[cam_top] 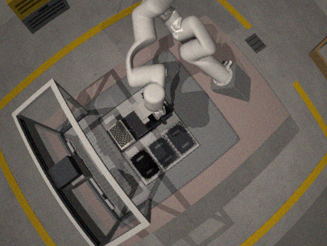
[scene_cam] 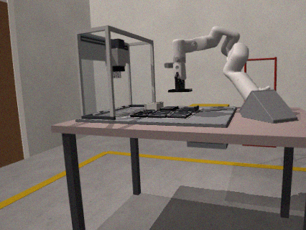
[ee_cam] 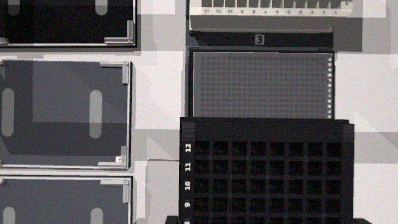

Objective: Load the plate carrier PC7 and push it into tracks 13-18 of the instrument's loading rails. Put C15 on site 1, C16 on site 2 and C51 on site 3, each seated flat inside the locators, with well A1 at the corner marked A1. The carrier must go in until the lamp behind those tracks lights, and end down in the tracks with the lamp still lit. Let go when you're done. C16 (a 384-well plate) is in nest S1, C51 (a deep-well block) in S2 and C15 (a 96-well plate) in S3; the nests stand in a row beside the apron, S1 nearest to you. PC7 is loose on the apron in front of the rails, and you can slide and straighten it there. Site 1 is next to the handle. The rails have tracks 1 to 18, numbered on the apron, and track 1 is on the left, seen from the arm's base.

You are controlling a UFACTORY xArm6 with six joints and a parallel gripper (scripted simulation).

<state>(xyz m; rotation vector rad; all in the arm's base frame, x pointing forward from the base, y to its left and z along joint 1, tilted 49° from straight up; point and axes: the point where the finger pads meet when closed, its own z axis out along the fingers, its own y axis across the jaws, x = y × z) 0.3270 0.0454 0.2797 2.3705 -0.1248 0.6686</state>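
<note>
My gripper is now 120 mm above the plate carrier PC7, 70 mm short of it and 40 mm to the left of it. The rest, counted from my hand: black 96-well plate (10 mm below); then pale well plate (170 mm ahead, 110 mm below, 70 mm to the right); then A1 mark (130 mm below, 90 mm to the left, 50 mm ahead).
</note>
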